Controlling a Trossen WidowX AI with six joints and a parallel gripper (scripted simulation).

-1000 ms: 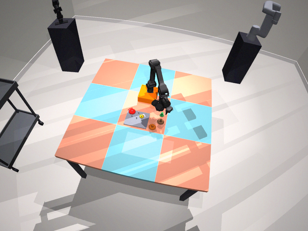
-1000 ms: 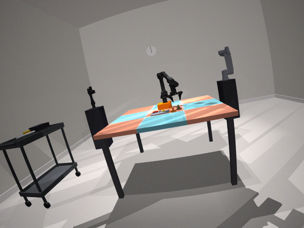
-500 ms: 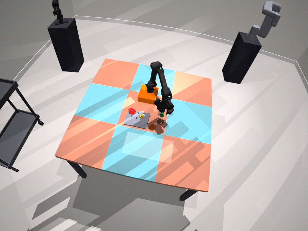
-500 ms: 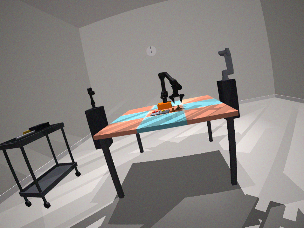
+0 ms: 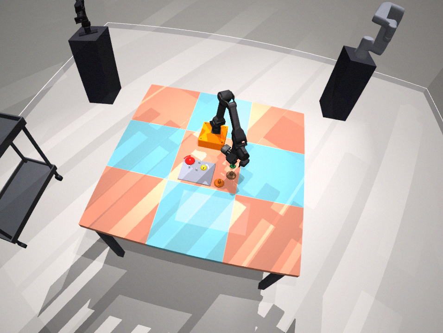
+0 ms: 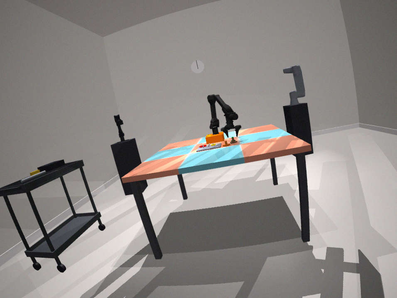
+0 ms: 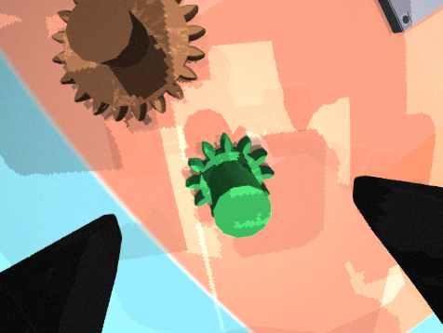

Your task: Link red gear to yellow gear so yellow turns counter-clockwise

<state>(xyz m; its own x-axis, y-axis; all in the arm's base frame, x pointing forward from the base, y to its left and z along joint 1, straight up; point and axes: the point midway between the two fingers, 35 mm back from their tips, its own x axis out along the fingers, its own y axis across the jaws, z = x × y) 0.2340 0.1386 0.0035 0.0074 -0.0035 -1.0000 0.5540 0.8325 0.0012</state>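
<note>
My gripper tip is now 20 mm above the green gear. From my gripper tip the other things lie so: brown gear (70 mm ahead, 20 mm below, 10 mm to the right); then orange gear (140 mm ahead, 80 mm to the right, 20 mm below); then yellow gear (190 mm to the right, 50 mm ahead, 20 mm below).
</note>
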